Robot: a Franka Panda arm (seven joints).
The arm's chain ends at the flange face. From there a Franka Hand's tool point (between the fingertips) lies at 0.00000 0.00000 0.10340 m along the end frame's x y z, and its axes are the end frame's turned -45 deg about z.
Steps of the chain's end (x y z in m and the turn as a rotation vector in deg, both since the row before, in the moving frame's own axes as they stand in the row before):
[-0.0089 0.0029 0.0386 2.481 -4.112 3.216]
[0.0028 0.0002 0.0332 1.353 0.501 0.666]
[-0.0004 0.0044 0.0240 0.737 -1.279 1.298]
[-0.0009 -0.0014 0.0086 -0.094 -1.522 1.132]
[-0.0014 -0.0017 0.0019 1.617 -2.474 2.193]
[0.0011 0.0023 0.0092 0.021 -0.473 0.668]
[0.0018 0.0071 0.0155 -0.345 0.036 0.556]
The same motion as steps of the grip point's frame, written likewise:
[-0.0102 -0.0127 0.0382 4.662 -1.153 3.216]
[0.0042 0.0010 0.0332 0.602 1.311 0.666]
[-0.0041 0.0002 0.0240 1.426 -0.383 1.298]
[-0.0017 -0.0035 0.0086 1.010 -1.143 1.132]
[-0.0008 -0.0074 0.0018 2.893 -0.606 2.193]
[-0.0014 0.0018 0.0092 0.349 -0.320 0.668]
[-0.0041 0.0068 0.0155 -0.269 -0.218 0.556]

